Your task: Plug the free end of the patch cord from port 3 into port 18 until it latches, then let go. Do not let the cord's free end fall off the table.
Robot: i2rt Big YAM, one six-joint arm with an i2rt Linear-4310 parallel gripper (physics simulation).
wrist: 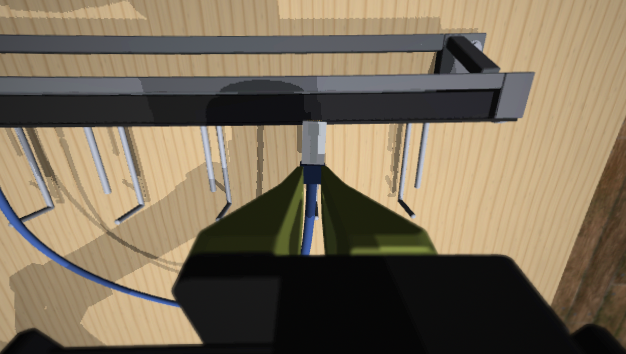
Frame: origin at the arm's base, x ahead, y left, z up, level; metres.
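Seen in the pictures: gripper, fingertip midpoint: (312, 176).
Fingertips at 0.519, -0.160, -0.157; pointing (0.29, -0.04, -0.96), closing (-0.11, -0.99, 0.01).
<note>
Pixels of each thing's top centre, then the offset from my fingertips to it, as dx, dy, dz. "spot": a spot on its surface instead. Level surfaces: height alone.
- clear plug, middle of its top: (314, 144) +0.019, -0.003, +0.008
- blue cord, surface spot: (91, 280) spot: -0.120, +0.247, -0.092
- pair, surface spot: (406, 160) spot: -0.041, -0.102, -0.135
- wooden table, its level: dz -0.153
My gripper (312, 176) is shut on the plug of the blue patch cord, gripping its dark blue boot between the green fingertips. The clear plug (314, 143) points away from the fingers, and its front end meets the lower edge of the dark panel (390, 109) in the view. Whether it is inside a port, touching or in front of the panel cannot be told. The blue cord (90, 282) runs back between the fingers, and a loop of it curves off to the left. Port openings and numbers, including 3 and 18, do not show.
Grey metal rods, one pair (406, 160) right of the plug and others (225, 167) to its left, stick out from below the panel; some have bent ends. A grey rear rail (225, 44) lies behind the panel. The wooden table (480, 200) ends at the right, above a brown floor (595, 285).
</note>
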